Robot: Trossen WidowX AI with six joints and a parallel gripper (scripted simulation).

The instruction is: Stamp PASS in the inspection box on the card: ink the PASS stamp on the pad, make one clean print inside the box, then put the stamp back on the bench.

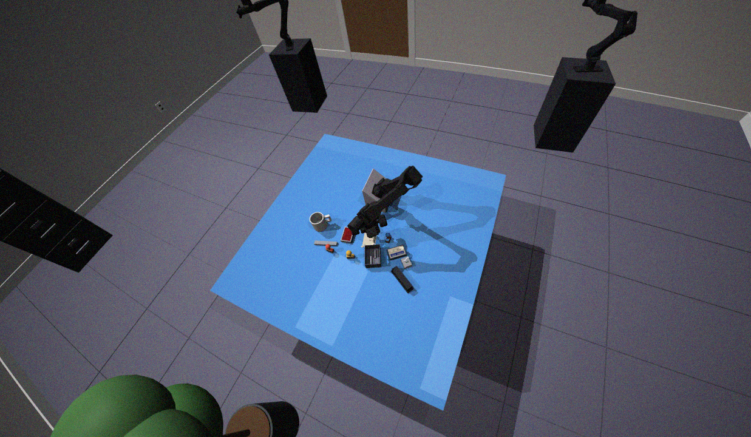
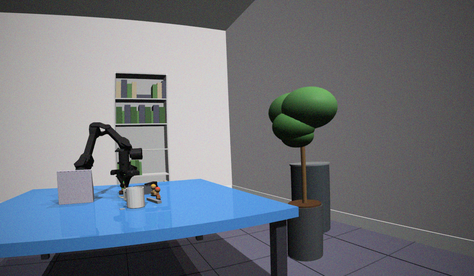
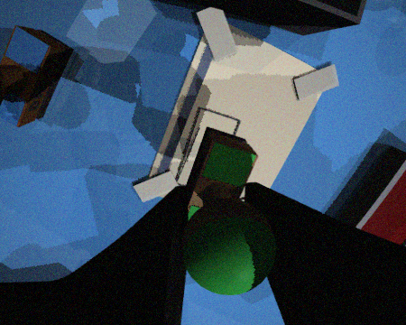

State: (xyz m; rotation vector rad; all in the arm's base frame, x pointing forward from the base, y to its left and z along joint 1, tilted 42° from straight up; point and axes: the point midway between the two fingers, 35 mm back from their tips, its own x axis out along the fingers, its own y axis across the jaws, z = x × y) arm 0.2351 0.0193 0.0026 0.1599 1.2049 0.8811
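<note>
The cream card lies 20 mm ahead of my gripper tip, 10 mm to the right of it and 50 mm below it. Also, from my gripper tip: dark tray (120 mm ahead, 40 mm to the left, 30 mm below); red ink pad (20 mm ahead, 130 mm to the right, 40 mm below); blue-knobbed stamp (100 mm to the left, 30 mm below).
</note>
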